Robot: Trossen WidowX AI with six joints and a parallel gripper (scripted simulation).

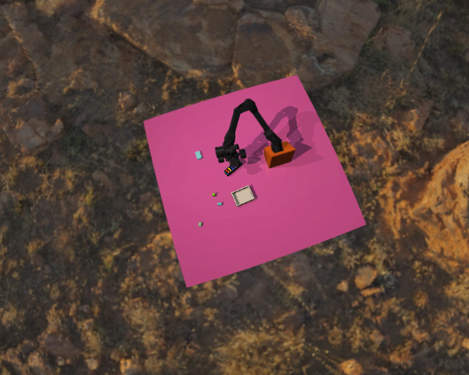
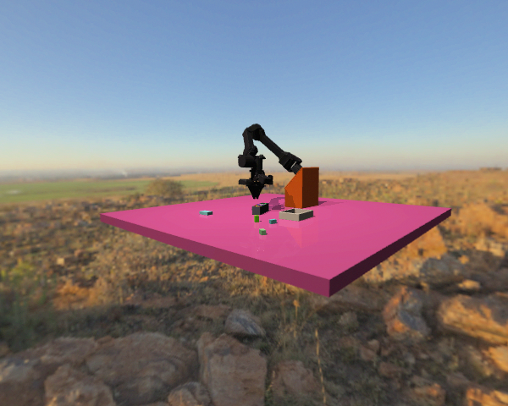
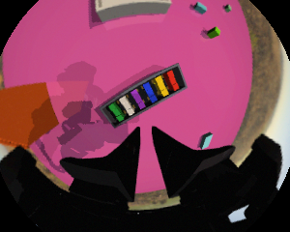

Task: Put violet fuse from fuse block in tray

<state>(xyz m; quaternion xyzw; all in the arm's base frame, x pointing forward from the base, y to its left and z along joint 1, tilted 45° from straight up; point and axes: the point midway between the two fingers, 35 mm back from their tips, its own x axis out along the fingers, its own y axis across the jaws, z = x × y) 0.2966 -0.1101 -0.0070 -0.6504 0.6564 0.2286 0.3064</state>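
Right now my gripper tip is 3 cm to the right of the violet fuse and 4 cm above it. From my gripper tip the other things lie so: beige tray: 25 cm to the left, 6 cm below.
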